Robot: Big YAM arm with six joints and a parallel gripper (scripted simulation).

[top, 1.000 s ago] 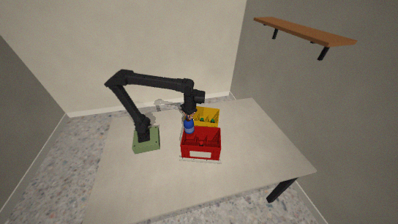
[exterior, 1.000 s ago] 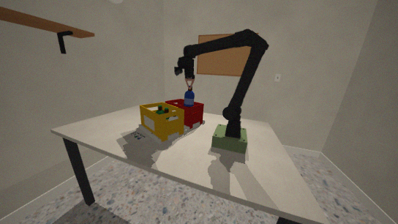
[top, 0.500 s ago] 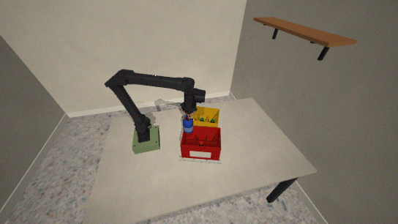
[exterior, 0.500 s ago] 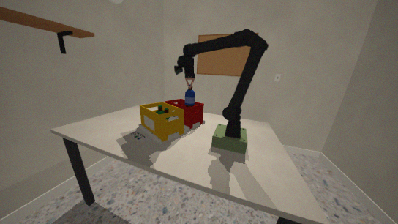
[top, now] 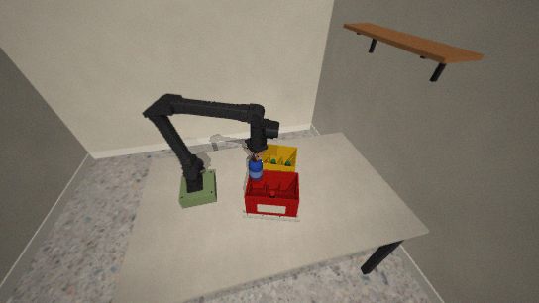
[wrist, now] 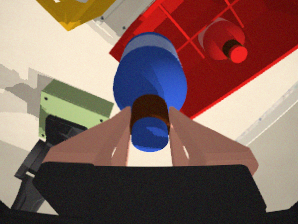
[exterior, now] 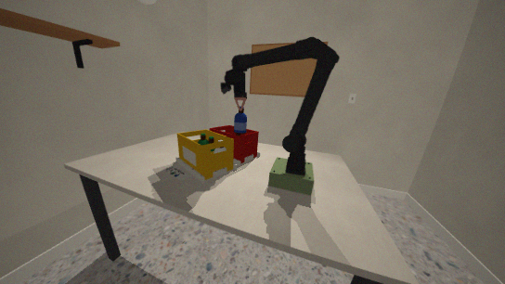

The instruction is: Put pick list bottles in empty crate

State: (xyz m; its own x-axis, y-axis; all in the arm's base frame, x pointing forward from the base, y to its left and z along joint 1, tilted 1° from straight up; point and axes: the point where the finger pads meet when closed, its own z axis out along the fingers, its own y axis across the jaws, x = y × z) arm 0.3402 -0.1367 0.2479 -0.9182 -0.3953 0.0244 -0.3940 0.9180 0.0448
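The blue-label bottle lies 60 mm below my hand. From my hand the other things lie so: white-labelled bottle (230 mm below, 150 mm to the left, 50 mm ahead); green-labelled bottle (230 mm below, 130 mm ahead, 100 mm to the left); red-label bottle (230 mm below, 120 mm to the right, 50 mm ahead).
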